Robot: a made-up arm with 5 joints.
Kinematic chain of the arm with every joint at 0, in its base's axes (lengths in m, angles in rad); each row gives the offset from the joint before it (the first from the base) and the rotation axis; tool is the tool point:
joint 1: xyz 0 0 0.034 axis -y
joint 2: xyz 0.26 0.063 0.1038 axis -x
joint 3: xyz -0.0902 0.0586 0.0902 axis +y
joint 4: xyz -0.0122 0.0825 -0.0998 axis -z
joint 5: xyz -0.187 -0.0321 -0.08 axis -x
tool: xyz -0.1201 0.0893 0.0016
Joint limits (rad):
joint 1: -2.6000..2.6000
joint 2: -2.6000..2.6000
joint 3: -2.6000..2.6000
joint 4: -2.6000..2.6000
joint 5: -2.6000..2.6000
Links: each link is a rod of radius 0.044 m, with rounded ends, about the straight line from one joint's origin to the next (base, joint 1, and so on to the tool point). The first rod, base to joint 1, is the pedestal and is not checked.
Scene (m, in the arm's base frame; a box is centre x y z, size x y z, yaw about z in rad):
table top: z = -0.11
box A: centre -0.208 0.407 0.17 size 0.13 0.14 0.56 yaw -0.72
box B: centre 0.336 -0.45 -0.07 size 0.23 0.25 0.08 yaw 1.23
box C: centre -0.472 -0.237 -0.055 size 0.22 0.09 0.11 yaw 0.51
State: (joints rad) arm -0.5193 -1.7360 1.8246 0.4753 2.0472
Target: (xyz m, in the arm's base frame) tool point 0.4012 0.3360 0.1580
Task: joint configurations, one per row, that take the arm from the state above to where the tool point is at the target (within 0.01 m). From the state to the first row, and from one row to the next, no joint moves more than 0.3 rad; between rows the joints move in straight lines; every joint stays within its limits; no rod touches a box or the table.
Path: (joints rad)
1: -0.4582 -1.5884 1.5977 0.7469 1.8376
2: -0.3972 -1.4409 1.3709 1.0185 1.6279
3: -0.3361 -1.2933 1.1440 1.2901 1.4183
4: -0.2751 -1.1458 0.9172 1.5618 1.2087
5: -0.2140 -0.9982 0.6903 1.8334 0.9990
6: -0.0202 -0.7262 0.5365 2.0250 1.0243
7: 0.1737 -0.4541 0.3828 2.2167 1.0496
8: 0.3675 -0.1820 0.2290 2.4083 1.0749
9: 0.5613 0.0901 0.0753 2.6000 1.1002

